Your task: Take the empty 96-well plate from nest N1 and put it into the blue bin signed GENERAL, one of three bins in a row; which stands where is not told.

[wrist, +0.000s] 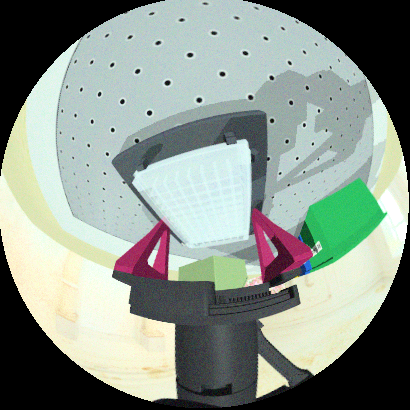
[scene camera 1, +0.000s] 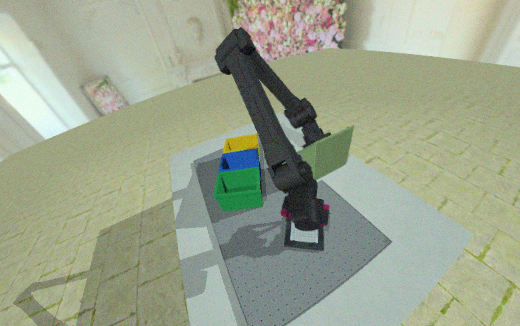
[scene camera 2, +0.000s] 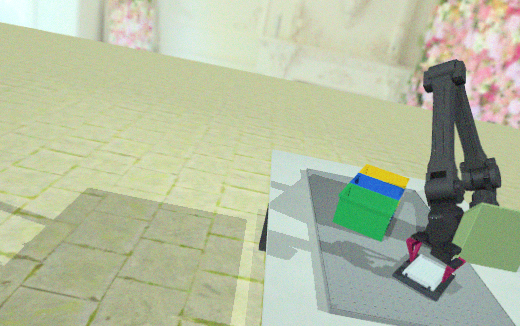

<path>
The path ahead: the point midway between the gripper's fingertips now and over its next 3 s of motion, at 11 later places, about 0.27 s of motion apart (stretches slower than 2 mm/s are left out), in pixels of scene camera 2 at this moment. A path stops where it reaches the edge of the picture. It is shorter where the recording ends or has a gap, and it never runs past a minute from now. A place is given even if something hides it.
My gripper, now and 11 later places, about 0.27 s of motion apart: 426, 271; 436, 243; 437, 247; 447, 218; 445, 223; 446, 225; 446, 223; 446, 224; 446, 221; 446, 221; 441, 216; 424, 199
</path>
